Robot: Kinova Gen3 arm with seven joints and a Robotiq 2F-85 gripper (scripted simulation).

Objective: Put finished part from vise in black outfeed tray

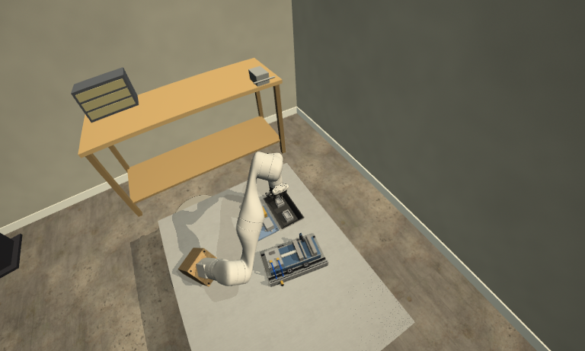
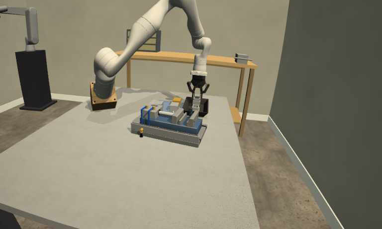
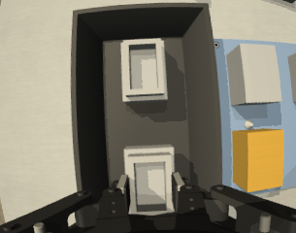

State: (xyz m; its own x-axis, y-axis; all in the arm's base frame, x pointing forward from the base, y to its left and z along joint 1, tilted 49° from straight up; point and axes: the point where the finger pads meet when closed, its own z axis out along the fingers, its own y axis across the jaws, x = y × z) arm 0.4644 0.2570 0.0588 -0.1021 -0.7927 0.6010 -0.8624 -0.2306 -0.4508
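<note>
Now: the orange block 12 cm behind my hand and 5 cm below it. The rest, counted from my hand: blue plate (17 cm behind, 3 cm to the right, 7 cm below).
</note>
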